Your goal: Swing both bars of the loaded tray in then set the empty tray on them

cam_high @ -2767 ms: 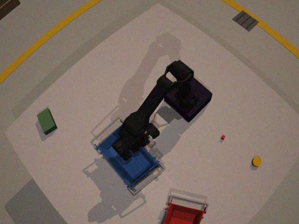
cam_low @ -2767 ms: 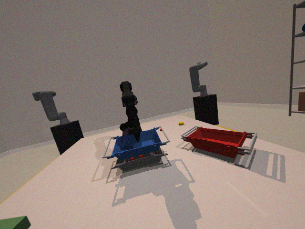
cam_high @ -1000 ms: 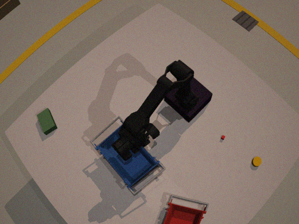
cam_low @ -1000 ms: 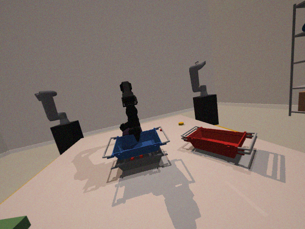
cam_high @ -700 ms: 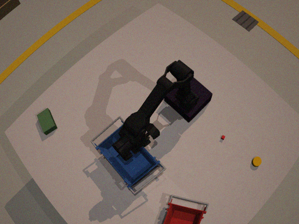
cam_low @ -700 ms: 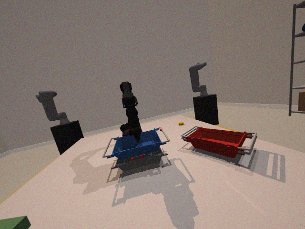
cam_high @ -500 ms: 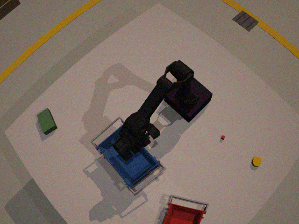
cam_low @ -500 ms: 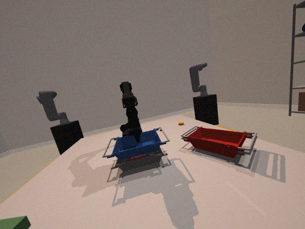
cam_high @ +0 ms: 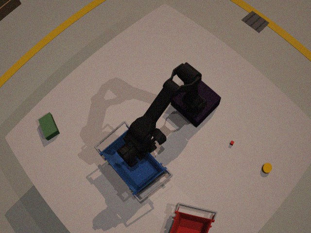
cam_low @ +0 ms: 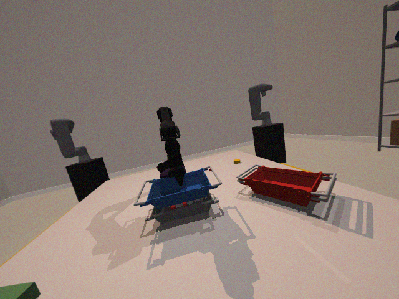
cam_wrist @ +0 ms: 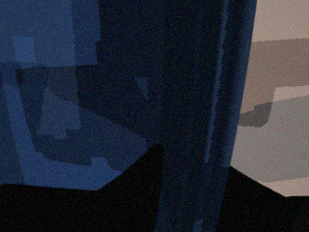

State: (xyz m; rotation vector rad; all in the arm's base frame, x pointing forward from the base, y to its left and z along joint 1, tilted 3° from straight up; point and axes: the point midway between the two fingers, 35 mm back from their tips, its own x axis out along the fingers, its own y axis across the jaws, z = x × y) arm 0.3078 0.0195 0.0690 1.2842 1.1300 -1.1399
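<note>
Right now my gripper tip is 70 mm short of the blue tray and 30 mm below it. From my gripper tip the other things lie so: yellow disc (440 mm to the left, 380 mm behind, 80 mm below); then green block (460 mm to the right, 290 mm ahead, 70 mm below).
</note>
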